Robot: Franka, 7 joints.
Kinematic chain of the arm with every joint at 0, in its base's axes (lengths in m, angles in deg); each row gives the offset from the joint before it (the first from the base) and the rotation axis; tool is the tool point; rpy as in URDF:
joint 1: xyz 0 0 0.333 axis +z
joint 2: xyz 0 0 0 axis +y
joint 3: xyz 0 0 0.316 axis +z
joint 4: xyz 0.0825 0 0 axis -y
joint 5: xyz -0.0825 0 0.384 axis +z
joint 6: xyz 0 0 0 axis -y
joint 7: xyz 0.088 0 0 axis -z
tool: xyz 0 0 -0.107 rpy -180 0 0
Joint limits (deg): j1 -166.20..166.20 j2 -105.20..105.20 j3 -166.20..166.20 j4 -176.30..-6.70 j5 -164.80..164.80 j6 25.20..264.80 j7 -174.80..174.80
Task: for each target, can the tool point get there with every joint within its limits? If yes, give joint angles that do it. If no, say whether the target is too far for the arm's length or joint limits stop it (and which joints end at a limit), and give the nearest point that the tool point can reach.
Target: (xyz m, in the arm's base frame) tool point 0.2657 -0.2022 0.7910
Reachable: yes | joints -139.42 -75.64 41.29 -104.33 -19.72 90.16 60.44
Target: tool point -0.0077 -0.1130 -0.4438
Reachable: no: joint limits stop it (at a limit: joint 2) | nearest point -0.0096 -0.1412 -0.3415 | short by 0.106 m
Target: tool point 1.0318 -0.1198 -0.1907
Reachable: no: too far | nearest point 0.7609 -0.0883 -0.0532 | short by 0.305 m
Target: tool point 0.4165 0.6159 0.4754
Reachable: yes | joints -85.37 -54.37 108.48 -63.29 45.64 100.70 -50.31
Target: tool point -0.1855 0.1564 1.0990
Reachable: yes | joints -63.50 -24.92 -81.11 -21.47 120.43 79.59 142.90
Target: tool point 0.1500 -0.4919 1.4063
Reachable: no: too far | nearest point 0.1081 -0.3546 1.1067 | short by 0.332 m
